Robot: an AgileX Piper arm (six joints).
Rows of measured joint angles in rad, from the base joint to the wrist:
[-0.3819 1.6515 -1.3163 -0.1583 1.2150 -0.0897]
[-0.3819 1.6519 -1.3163 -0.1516 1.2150 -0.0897]
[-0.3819 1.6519 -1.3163 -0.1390 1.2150 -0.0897]
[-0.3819 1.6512 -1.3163 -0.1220 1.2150 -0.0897]
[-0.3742 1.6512 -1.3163 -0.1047 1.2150 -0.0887]
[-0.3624 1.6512 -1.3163 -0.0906 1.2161 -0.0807]
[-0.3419 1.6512 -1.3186 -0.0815 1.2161 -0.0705]
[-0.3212 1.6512 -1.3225 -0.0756 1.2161 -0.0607]
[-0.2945 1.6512 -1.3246 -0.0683 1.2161 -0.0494]
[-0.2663 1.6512 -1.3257 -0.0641 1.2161 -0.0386]
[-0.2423 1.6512 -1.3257 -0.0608 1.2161 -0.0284]
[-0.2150 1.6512 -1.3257 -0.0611 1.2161 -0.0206]
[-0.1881 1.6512 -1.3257 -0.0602 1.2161 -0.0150]
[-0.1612 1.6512 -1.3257 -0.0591 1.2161 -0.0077]
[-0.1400 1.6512 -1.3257 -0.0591 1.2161 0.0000]
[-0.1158 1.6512 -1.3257 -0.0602 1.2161 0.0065]
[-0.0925 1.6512 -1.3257 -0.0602 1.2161 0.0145]
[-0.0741 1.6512 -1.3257 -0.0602 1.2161 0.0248]
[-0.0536 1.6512 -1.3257 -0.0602 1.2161 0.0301]
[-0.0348 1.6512 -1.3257 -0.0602 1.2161 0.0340]
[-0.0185 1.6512 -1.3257 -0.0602 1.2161 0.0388]
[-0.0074 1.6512 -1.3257 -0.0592 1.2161 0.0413]
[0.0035 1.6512 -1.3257 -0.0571 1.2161 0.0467]
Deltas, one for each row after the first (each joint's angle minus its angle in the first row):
[0.0000 0.0004 0.0000 0.0067 0.0000 0.0000]
[0.0000 0.0004 0.0000 0.0193 0.0000 0.0000]
[0.0000 -0.0003 0.0000 0.0363 0.0000 0.0000]
[0.0077 -0.0003 0.0000 0.0536 0.0000 0.0010]
[0.0195 -0.0003 0.0000 0.0677 0.0011 0.0090]
[0.0400 -0.0003 -0.0023 0.0768 0.0011 0.0192]
[0.0607 -0.0003 -0.0062 0.0827 0.0011 0.0290]
[0.0874 -0.0003 -0.0083 0.0900 0.0011 0.0403]
[0.1156 -0.0003 -0.0094 0.0942 0.0011 0.0511]
[0.1396 -0.0003 -0.0094 0.0975 0.0011 0.0613]
[0.1669 -0.0003 -0.0094 0.0972 0.0011 0.0691]
[0.1938 -0.0003 -0.0094 0.0981 0.0011 0.0747]
[0.2207 -0.0003 -0.0094 0.0992 0.0011 0.0820]
[0.2419 -0.0003 -0.0094 0.0992 0.0011 0.0897]
[0.2661 -0.0003 -0.0094 0.0981 0.0011 0.0962]
[0.2894 -0.0003 -0.0094 0.0981 0.0011 0.1042]
[0.3078 -0.0003 -0.0094 0.0981 0.0011 0.1145]
[0.3283 -0.0003 -0.0094 0.0981 0.0011 0.1198]
[0.3471 -0.0003 -0.0094 0.0981 0.0011 0.1237]
[0.3634 -0.0003 -0.0094 0.0981 0.0011 0.1285]
[0.3745 -0.0003 -0.0094 0.0991 0.0011 0.1310]
[0.3854 -0.0003 -0.0094 0.1012 0.0011 0.1364]

